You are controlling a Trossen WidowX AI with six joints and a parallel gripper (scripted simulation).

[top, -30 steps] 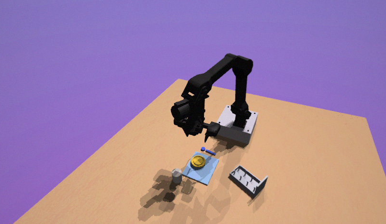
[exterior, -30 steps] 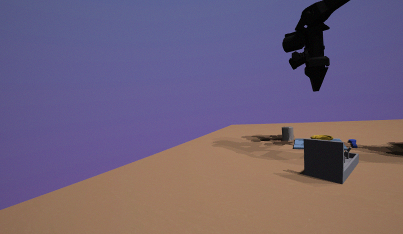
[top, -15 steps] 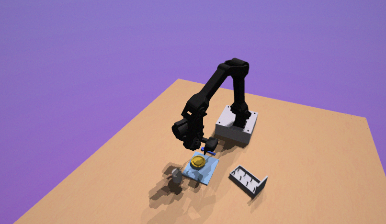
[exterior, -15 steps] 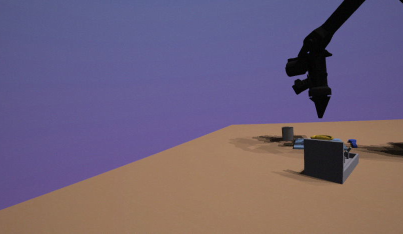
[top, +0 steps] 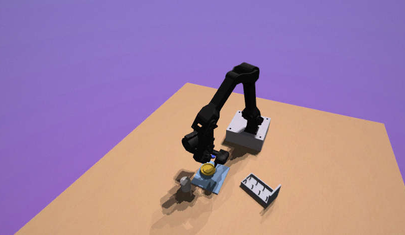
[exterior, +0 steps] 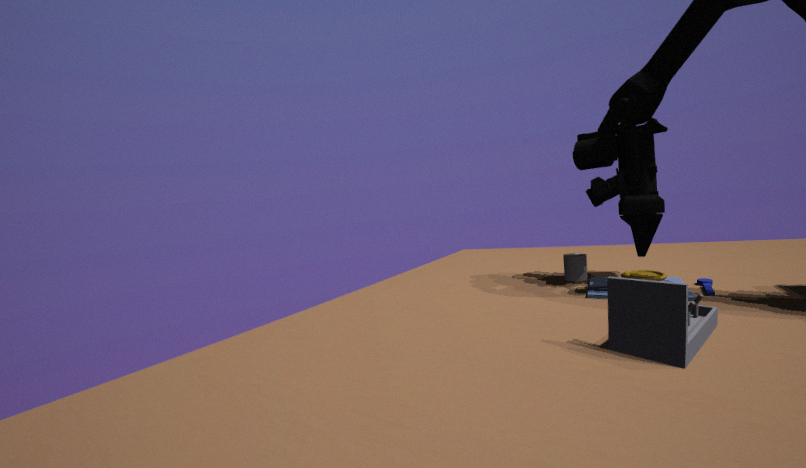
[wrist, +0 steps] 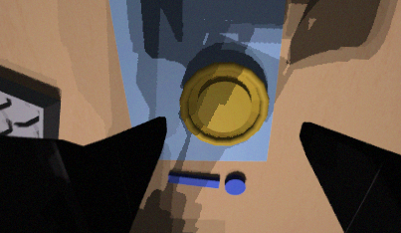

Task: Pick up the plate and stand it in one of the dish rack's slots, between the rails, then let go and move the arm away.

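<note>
Now: the yellow plate 4 cm below my gripper tip. Also, from my gripper tip: light blue mat (1 cm ahead, 3 cm to the left, 6 cm below); blue utensil (10 cm behind, 1 cm to the left, 6 cm below); white cylinder (11 cm ahead, 5 cm to the right, 3 cm below).
</note>
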